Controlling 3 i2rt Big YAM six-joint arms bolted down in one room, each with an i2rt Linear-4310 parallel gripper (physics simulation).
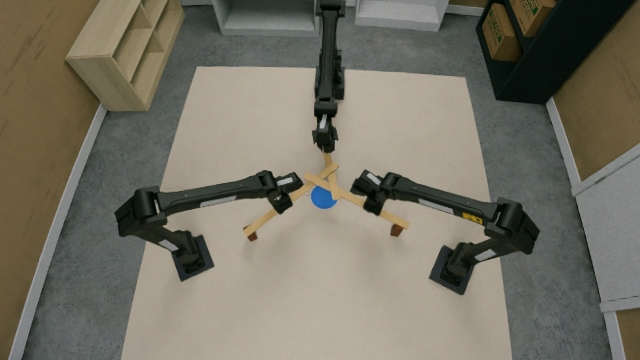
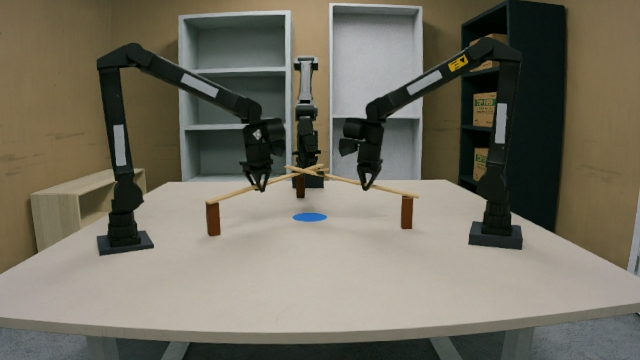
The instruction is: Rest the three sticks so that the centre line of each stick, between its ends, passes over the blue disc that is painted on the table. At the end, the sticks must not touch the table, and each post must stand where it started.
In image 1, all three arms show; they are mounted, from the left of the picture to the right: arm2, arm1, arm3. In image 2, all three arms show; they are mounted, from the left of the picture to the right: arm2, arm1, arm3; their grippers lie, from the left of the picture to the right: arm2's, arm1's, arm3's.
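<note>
The left stick (image 1: 260, 223) (image 2: 227, 194) has its outer end at the top of the left post (image 1: 252, 236) (image 2: 213, 219). The right stick (image 1: 395, 218) (image 2: 395, 191) has its outer end at the top of the right post (image 1: 396, 230) (image 2: 407, 212). The back stick (image 1: 334, 186) crosses both near their inner ends. The back post (image 2: 300, 186) stands upright. The blue disc (image 1: 324, 198) (image 2: 310, 217) lies below the crossing area. Arm2's gripper (image 1: 282, 206) (image 2: 260, 187), arm3's gripper (image 1: 372, 207) (image 2: 367, 186) and arm1's gripper (image 1: 327, 150) are each shut on their stick.
The arms stand around the pale table (image 1: 320, 300) (image 2: 320, 280), with arm2 and arm3 reaching inward from the sides and arm1 from the back. Grey shelves (image 2: 184, 100), a dark shelf (image 2: 537, 110) and a low wooden shelf (image 1: 90, 62) stand beyond the table.
</note>
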